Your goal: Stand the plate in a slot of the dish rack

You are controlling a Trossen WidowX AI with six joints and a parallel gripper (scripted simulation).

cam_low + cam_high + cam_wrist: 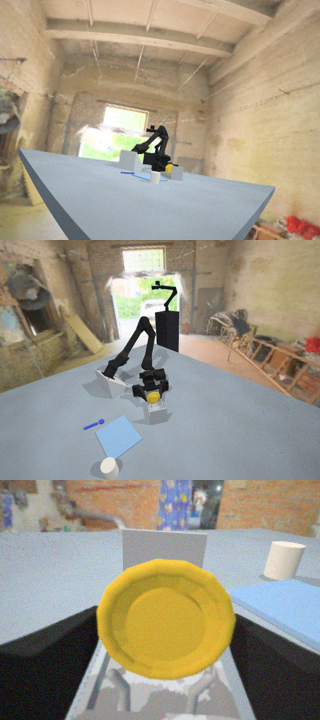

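Right now my gripper tip is 10 mm past the yellow plate. From my gripper tip the other things lie so: light blue mat 200 mm to the right, 50 mm below, 20 mm ahead; then blue spoon 250 mm to the right, 90 mm behind, 50 mm below; then grey dish rack 30 mm below, 30 mm ahead, 10 mm to the right.
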